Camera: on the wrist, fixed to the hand. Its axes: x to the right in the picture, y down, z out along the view.
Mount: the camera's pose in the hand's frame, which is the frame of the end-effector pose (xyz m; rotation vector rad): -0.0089 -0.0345 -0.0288 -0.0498 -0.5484 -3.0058
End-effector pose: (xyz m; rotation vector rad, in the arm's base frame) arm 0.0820 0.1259 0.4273 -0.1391 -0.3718 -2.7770
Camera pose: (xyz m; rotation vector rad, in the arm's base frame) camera 0.0772 0.1523 0.3901 0.1036 0.1366 0.4026
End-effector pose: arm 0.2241 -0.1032 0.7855 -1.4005 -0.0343 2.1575
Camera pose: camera 0.2663 -0.0861 0.7907 0.2795 -1.2423 -0.3182
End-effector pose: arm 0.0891 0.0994 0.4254 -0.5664 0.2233 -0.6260
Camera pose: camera 0.0547 0.0694 0.4213 0.5111 1.1537 2.3284
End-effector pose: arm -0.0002 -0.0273 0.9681 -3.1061 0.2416 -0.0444
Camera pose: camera -0.0045 0.0075 0.9976 0.3785 3.0431 -0.5185
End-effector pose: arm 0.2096 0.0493 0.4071 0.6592 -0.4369 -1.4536
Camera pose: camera 0.2011 0.0626 0.3641 -0.1750 -0.3861 1.7098
